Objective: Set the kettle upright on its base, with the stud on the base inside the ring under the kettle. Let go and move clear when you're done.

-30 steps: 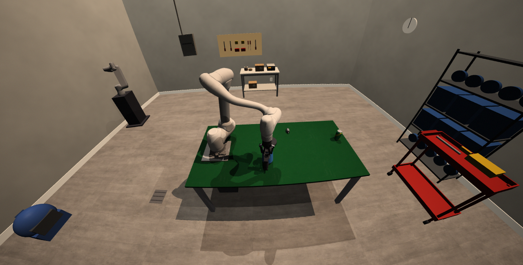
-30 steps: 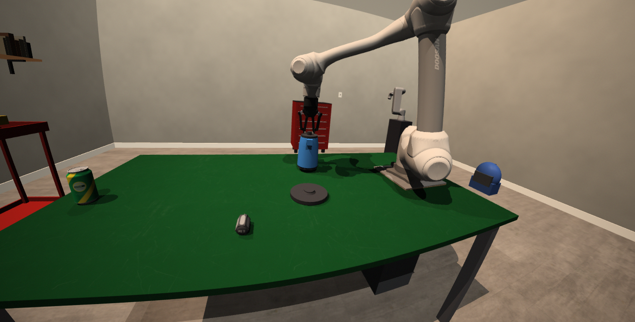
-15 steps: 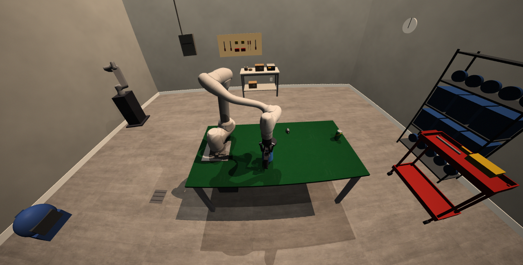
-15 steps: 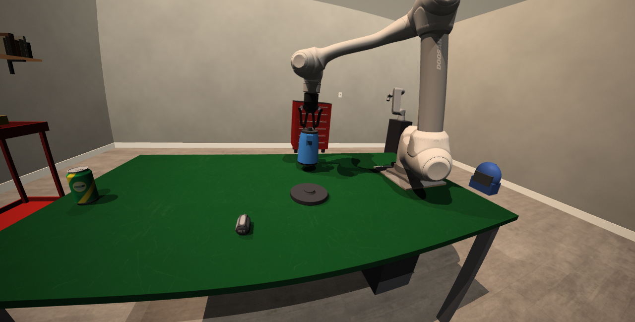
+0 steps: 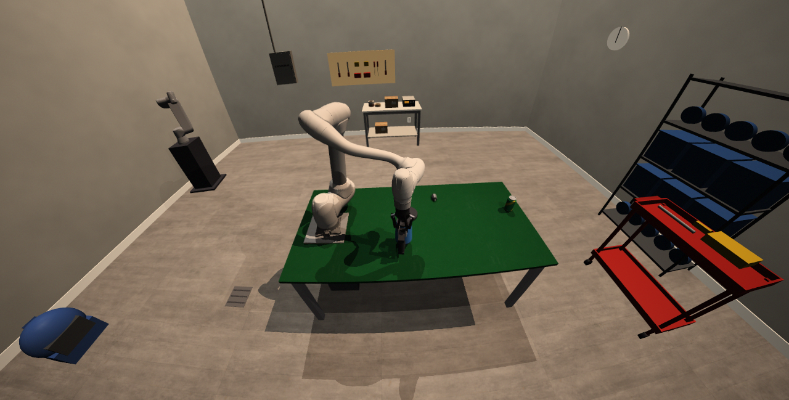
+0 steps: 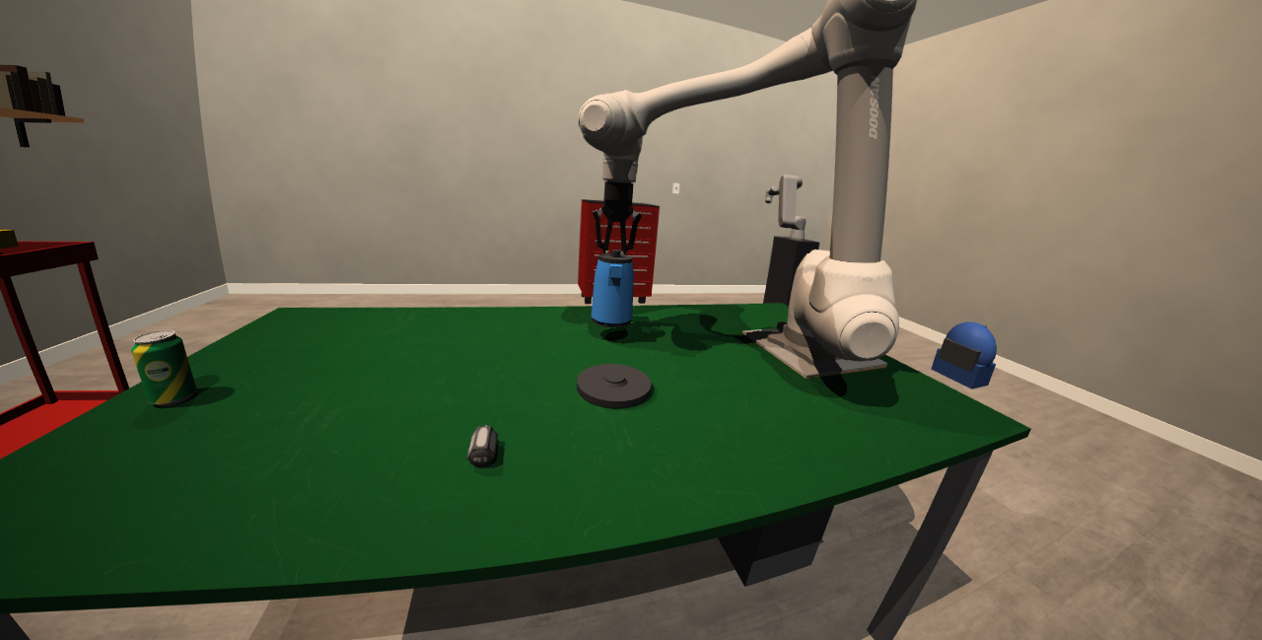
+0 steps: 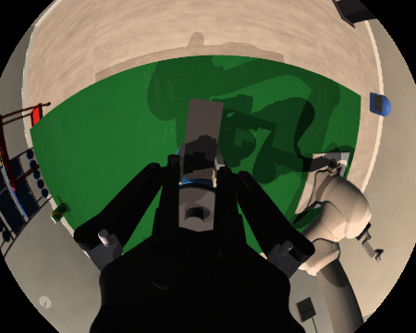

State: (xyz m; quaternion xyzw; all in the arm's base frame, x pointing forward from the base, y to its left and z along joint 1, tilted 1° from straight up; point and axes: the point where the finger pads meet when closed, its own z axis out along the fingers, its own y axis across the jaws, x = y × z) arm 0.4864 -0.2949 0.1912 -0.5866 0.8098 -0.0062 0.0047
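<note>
The blue kettle is 1 cm ahead of my hand, 3 cm to the left of it and 5 cm below it. Round my hand: yellow can (91 cm ahead, 19 cm to the left, 13 cm below); then dark round base (10 cm ahead, 31 cm to the left, 18 cm below).
</note>
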